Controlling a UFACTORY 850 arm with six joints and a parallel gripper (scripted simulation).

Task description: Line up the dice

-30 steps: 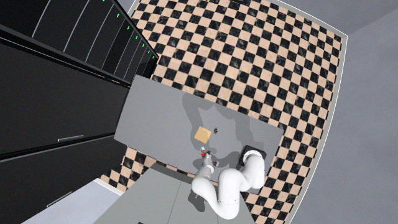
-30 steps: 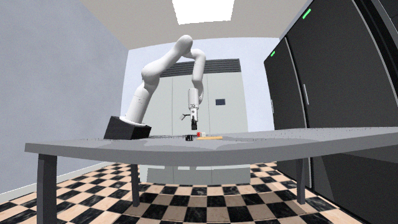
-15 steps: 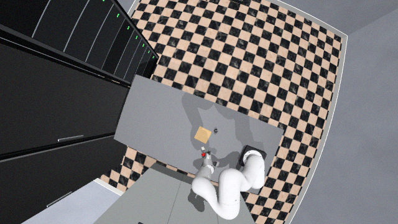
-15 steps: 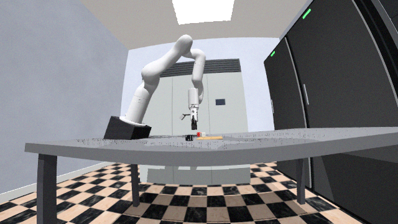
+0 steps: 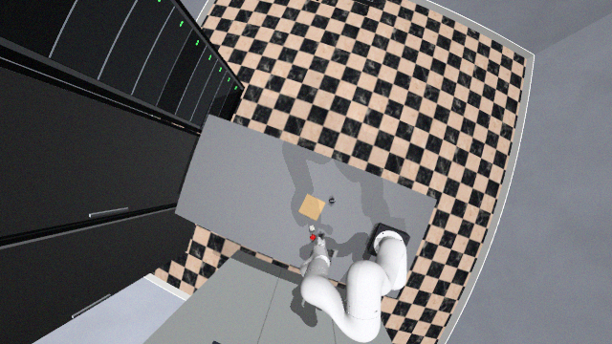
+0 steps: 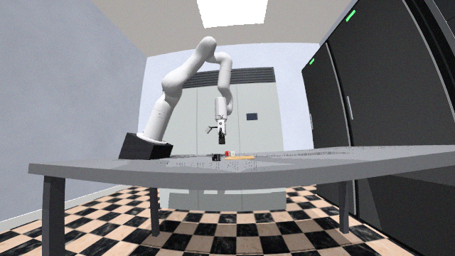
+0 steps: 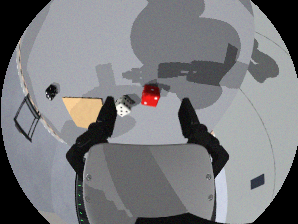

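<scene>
The red die is 40 mm ahead of my hand, 10 mm to the left of it and 70 mm below it. From my hand the other things lie so: tan mat 110 mm ahead, 190 mm to the right, 90 mm below; black die 280 mm to the right, 70 mm below; white die 60 mm ahead, 60 mm to the right, 70 mm below.
</scene>
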